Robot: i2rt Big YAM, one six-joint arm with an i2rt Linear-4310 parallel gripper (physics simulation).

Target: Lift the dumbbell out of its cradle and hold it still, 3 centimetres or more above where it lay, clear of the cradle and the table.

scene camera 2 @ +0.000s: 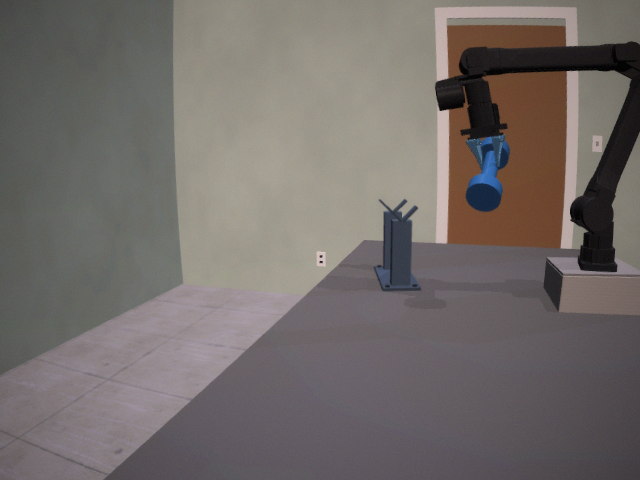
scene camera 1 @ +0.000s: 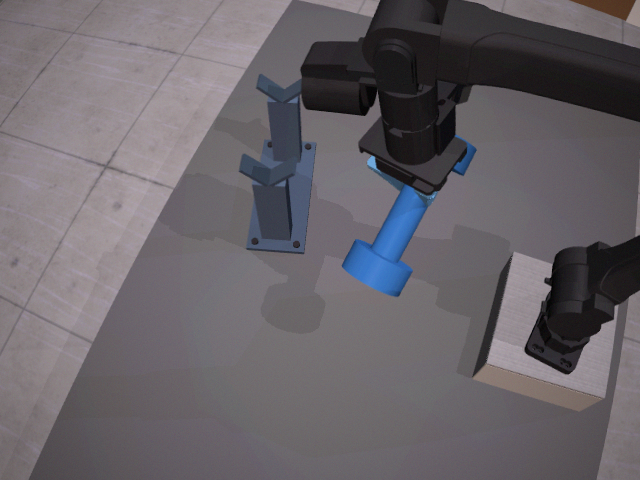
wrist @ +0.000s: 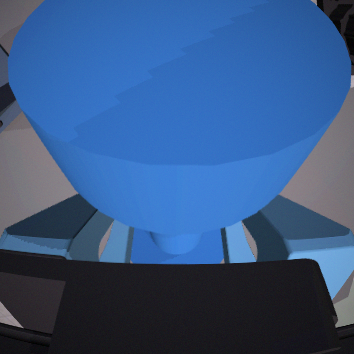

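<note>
The blue dumbbell [scene camera 1: 395,227] [scene camera 2: 483,193] [wrist: 180,100] hangs in the air, high above the table [scene camera 1: 258,387] [scene camera 2: 413,387] and to the right of the cradle, touching neither. It is tilted, with the head nearer scene camera 2 looking lower. The slate-blue cradle [scene camera 1: 273,209] [scene camera 2: 401,253] stands upright on the table with both V-shaped rests empty. My gripper [scene camera 1: 410,193] [scene camera 2: 489,164] [wrist: 177,245] points down and is shut on the dumbbell's handle between the two heads. In the wrist view the near head hides most of the handle and the fingertips.
The arm's base [scene camera 1: 560,341] [scene camera 2: 597,255] stands on a pale block [scene camera 1: 509,320] [scene camera 2: 599,294] at the right. The table's left edge lies just beyond the cradle. A brown door [scene camera 2: 532,170] is in the wall behind the arm.
</note>
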